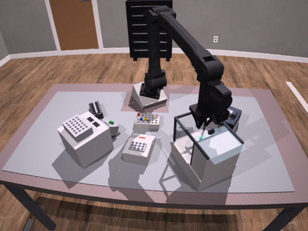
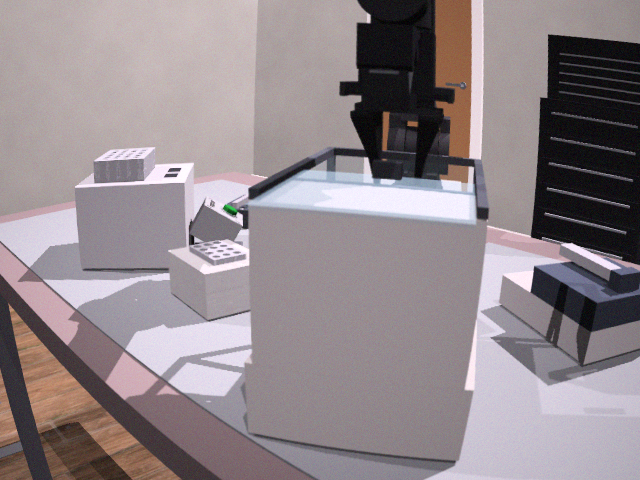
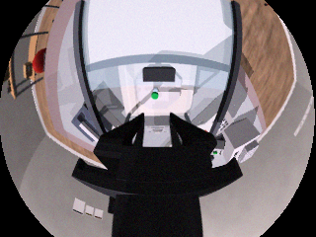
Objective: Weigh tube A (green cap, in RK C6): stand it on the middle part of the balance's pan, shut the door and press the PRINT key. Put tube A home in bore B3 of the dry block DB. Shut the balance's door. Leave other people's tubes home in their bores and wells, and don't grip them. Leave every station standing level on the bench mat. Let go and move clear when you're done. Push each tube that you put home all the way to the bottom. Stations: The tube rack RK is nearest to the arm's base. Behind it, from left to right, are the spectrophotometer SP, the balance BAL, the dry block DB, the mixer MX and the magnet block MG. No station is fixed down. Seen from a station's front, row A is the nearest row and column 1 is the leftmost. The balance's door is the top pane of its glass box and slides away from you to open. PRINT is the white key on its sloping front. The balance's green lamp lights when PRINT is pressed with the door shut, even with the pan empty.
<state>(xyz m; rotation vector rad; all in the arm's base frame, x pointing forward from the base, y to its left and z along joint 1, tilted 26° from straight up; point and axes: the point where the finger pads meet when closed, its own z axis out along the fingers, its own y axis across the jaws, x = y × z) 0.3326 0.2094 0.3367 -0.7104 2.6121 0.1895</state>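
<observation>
Right now the glass door pane is 8 cm ahead of my hand, 5 cm to the left of it and 1 cm above it. The rest, counted from my hand: dry block 26 cm to the right, 16 cm below; then spectrophotometer 26 cm behind, 13 cm below, 12 cm to the left; then tube rack RK 27 cm to the right, 20 cm behind, 18 cm below.
</observation>
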